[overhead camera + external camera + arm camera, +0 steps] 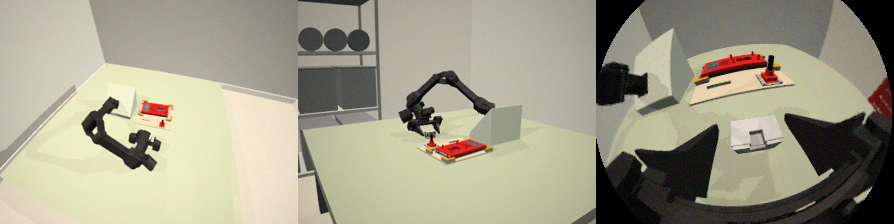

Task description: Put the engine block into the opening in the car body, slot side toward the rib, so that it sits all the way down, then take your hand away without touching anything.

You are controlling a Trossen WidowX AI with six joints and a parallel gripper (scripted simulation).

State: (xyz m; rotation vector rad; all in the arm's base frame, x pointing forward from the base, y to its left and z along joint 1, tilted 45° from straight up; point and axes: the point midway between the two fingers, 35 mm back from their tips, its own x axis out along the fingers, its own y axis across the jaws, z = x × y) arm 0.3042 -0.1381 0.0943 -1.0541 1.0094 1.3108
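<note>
The grey engine block lies 2 cm to the right of my gripper tip. From my gripper tip the other things lie so: black upright peg: 12 cm to the left, 6 cm ahead, 1 cm above.
</note>
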